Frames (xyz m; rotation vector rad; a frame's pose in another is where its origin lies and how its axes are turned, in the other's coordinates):
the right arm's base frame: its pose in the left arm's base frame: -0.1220 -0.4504 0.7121 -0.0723 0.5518 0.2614
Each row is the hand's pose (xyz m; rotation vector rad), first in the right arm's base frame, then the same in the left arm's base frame.
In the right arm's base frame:
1: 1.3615 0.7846 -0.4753 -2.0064 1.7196 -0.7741
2: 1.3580 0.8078 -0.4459 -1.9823 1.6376 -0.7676
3: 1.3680 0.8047 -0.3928 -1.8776 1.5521 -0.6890
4: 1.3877 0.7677 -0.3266 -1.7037 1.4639 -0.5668
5: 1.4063 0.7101 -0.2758 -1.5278 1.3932 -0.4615
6: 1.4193 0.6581 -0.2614 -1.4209 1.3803 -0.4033
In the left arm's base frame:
1: 0.5443 0.5484 -0.4076 -2.6003 1.6509 -0.2030
2: 0.5503 0.5740 -0.3807 -2.5524 1.5861 -0.1873
3: 0.5863 0.5806 -0.3408 -2.4059 1.5602 -0.1086
4: 0.6459 0.5585 -0.2950 -2.1786 1.5573 0.0008
5: 0.7022 0.5141 -0.2618 -1.9575 1.5610 0.0852
6: 0.7339 0.4689 -0.2565 -1.8311 1.5880 0.1253

